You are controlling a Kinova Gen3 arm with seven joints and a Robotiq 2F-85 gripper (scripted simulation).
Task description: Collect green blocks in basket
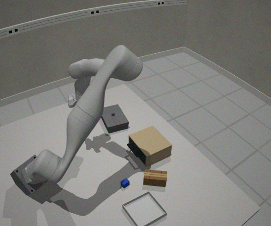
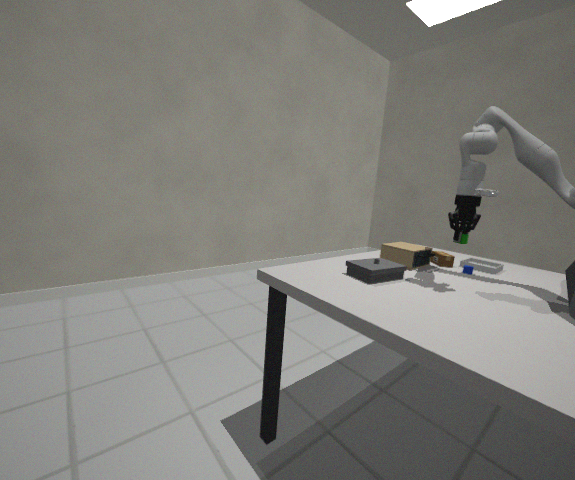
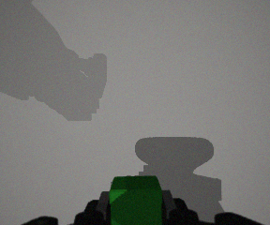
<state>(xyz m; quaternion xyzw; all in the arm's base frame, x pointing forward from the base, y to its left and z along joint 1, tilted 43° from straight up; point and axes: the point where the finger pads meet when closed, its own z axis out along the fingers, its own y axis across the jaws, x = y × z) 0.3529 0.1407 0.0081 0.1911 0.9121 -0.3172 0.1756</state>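
The grey basket lies 4 cm behind my hand, 48 cm to the right of it and 17 cm below it. Round my hand: blue block (1 cm behind, 30 cm to the right, 17 cm below); light wooden cabinet (23 cm ahead, 21 cm to the right, 15 cm below); knobbed lid (24 cm ahead, 11 cm to the left, 14 cm below).
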